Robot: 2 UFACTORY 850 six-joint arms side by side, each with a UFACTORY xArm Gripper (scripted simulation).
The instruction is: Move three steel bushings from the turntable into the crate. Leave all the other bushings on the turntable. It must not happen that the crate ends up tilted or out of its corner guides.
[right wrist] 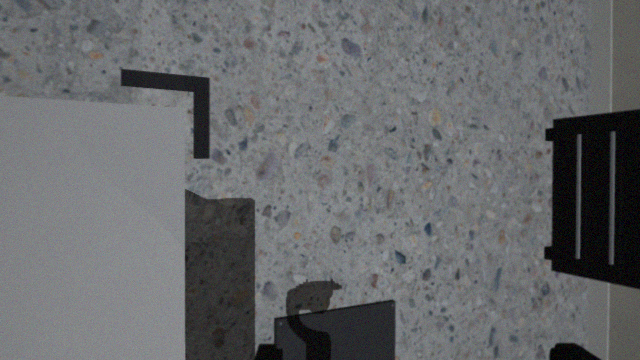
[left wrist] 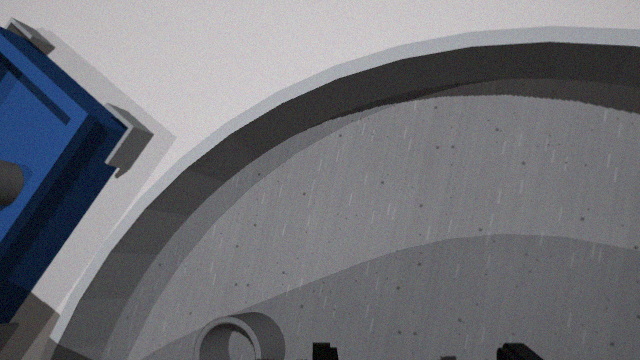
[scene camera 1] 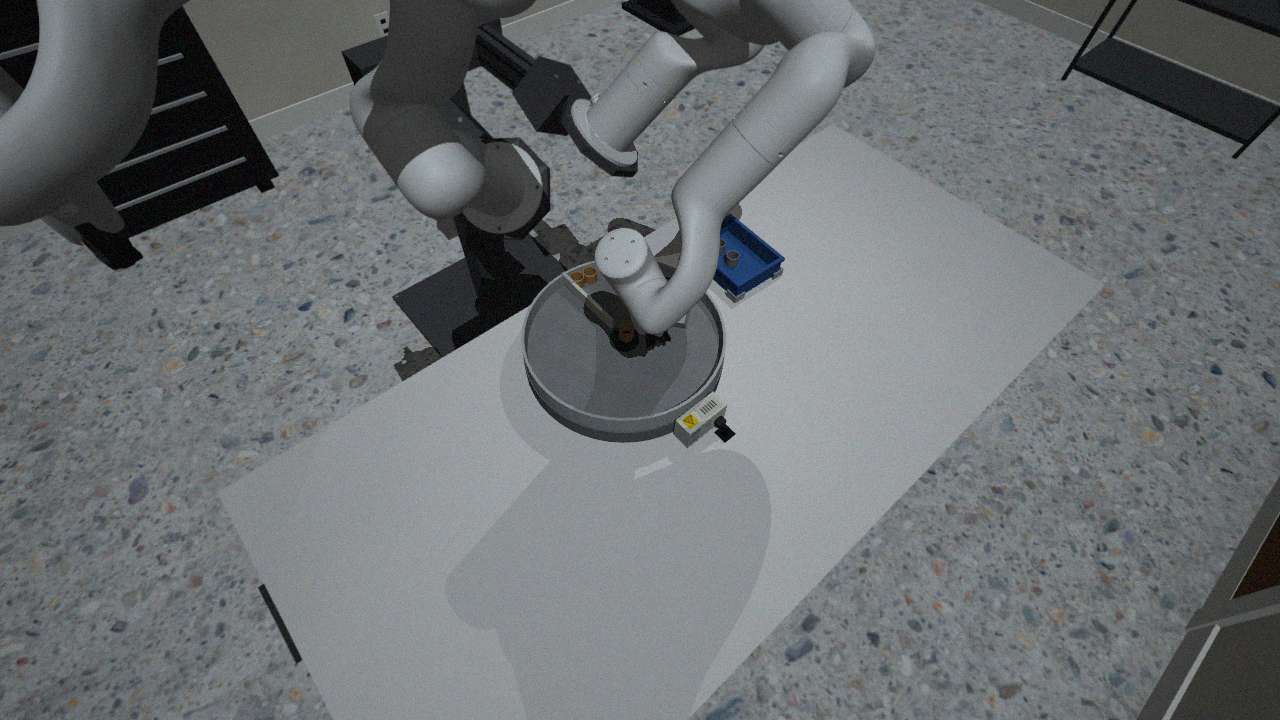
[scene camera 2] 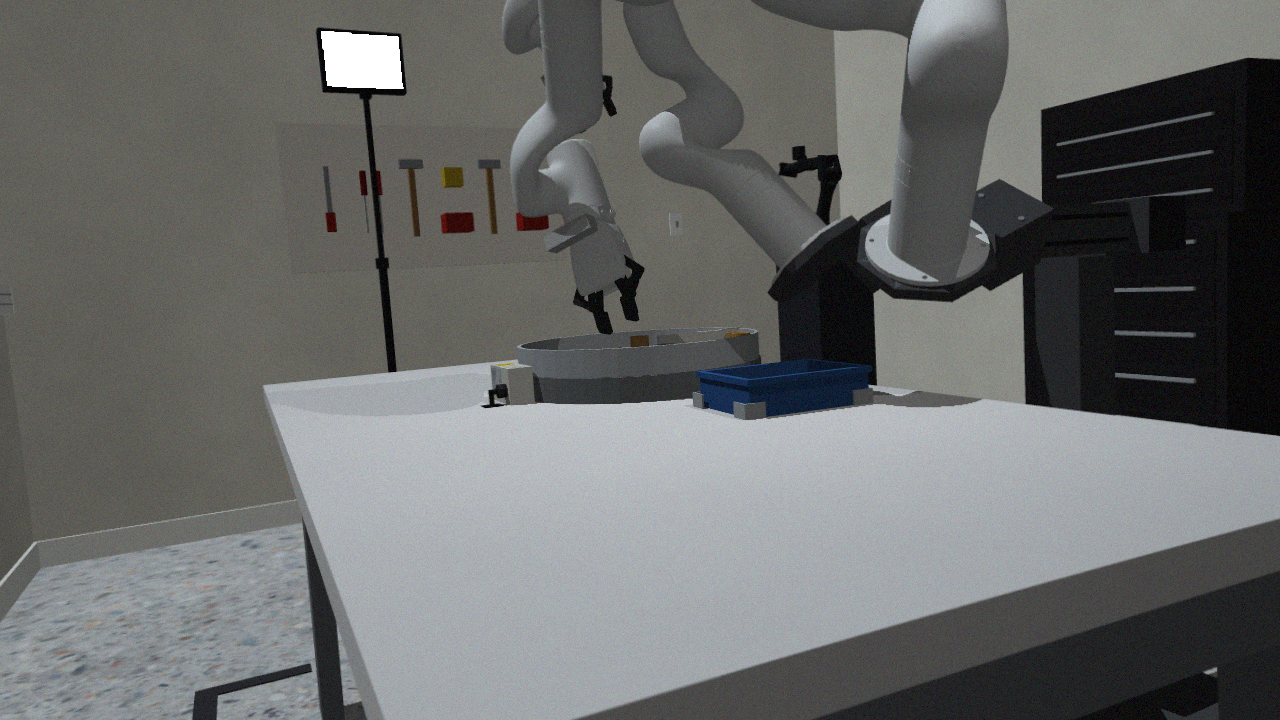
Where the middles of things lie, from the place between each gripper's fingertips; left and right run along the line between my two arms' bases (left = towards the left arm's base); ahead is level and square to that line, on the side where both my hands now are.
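My left hand (scene camera 2: pixel 619 326) is 9 cm past the blue crate (scene camera 2: pixel 797 392) and 32 cm to the right of it, and it is 10 cm above the crate.
My right gripper (scene camera 1: pixel 105 229), meanwhile, is 19 cm short of the blue crate and 97 cm to the right of it, as well as 55 cm above it. Going by its middle, the crate is nearer to my left hand than to my right gripper.
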